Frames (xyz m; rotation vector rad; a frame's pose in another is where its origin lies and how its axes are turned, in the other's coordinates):
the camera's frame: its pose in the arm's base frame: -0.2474 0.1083 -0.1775 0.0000 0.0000 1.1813
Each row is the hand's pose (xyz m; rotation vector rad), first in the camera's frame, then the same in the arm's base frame.
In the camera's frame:
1: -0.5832 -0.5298 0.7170 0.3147 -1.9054 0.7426
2: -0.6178 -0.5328 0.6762 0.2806 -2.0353 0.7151
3: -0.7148 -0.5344 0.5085 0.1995 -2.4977 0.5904
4: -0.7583 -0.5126 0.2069 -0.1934 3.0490 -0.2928
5: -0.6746 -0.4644 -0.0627 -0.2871 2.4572 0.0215
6: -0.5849 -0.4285 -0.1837 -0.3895 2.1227 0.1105
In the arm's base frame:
1: 0.0213 -0.6324 0.5395 1.4940 -1.5898 1.4705
2: 0.0109 -0.6655 0.4987 1.5355 -1.7239 1.3815
3: -0.0245 -0.7559 0.3310 1.7064 -2.1522 0.9956
4: -0.0611 -0.7878 0.0294 -1.8067 2.3570 -0.1762
5: -0.0739 -0.6921 -0.2402 -1.6558 1.9383 0.5107
6: -0.0731 -0.5955 -0.3612 -1.5800 1.6225 0.7704

